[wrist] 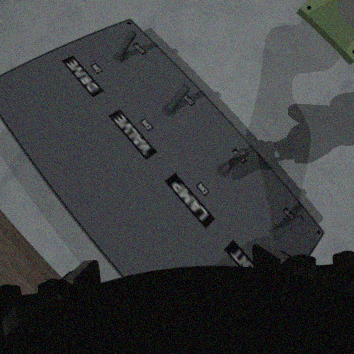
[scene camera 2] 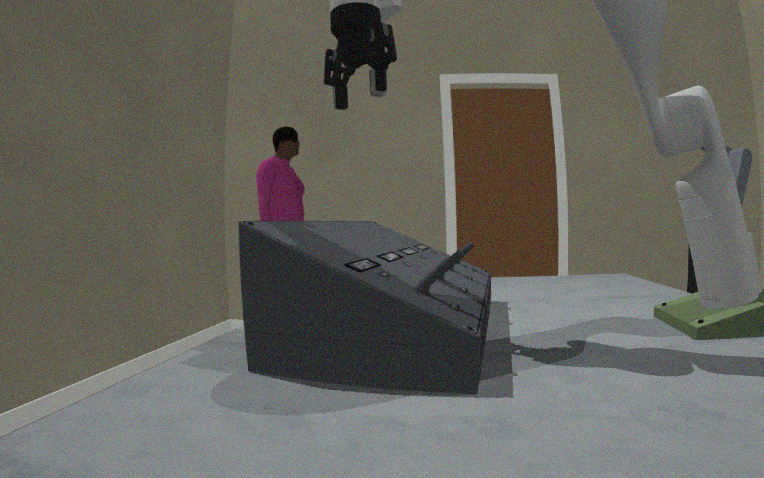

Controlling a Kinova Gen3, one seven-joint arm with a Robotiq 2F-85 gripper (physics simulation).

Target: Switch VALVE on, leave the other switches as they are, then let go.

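Places are measured from the arm's base along level axes (x ahead, y right, z down), in metres.
Pixels of known places: gripper, fingertip midpoint: (scene camera 2: 358, 103); arm's base, origin of the base link: (scene camera 2: 728, 298).
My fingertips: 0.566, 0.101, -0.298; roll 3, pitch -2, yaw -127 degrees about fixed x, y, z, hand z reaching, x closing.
Note:
Ahead of a thing's pixels: the offset from my fingertips to its middle, as dx, dy, dz. "*": to the spot under its first point.
A dark sloped console @(-0.055, +0.066, +0.278) (scene camera 2: 349, 321) (wrist: 75, 145) carries a row of levers and white-lettered labels. In the wrist view the VALVE label @(-0.078, +0.122, +0.220) (wrist: 132, 134) is second from the top, between the DRIVE label @(-0.114, +0.236, +0.220) (wrist: 82, 76) and the LAMP label @(-0.041, +0.007, +0.220) (wrist: 190, 200). The VALVE lever @(-0.157, +0.097, +0.229) (wrist: 178, 100) leans toward the front edge, by the small plate at its front; its small ON plate @(* -0.101, +0.114, +0.231) (wrist: 146, 124) is beside the label. In the scene view the levers overlap as one slanted bar @(-0.084, -0.132, +0.229) (scene camera 2: 446, 267). My gripper (scene camera 2: 360, 100) (wrist: 176, 270) is open and empty, high above the console, touching nothing.
The DRIVE lever @(-0.193, +0.211, +0.229) (wrist: 126, 46) and LAMP lever @(-0.120, -0.018, +0.229) (wrist: 233, 163) flank the VALVE lever. A fourth lever (wrist: 286, 221) is dim in shadow, its label partly hidden by my gripper. A person in pink (scene camera 2: 280, 188) stands behind the console. The arm's green base (scene camera 2: 684, 319) is at the right.

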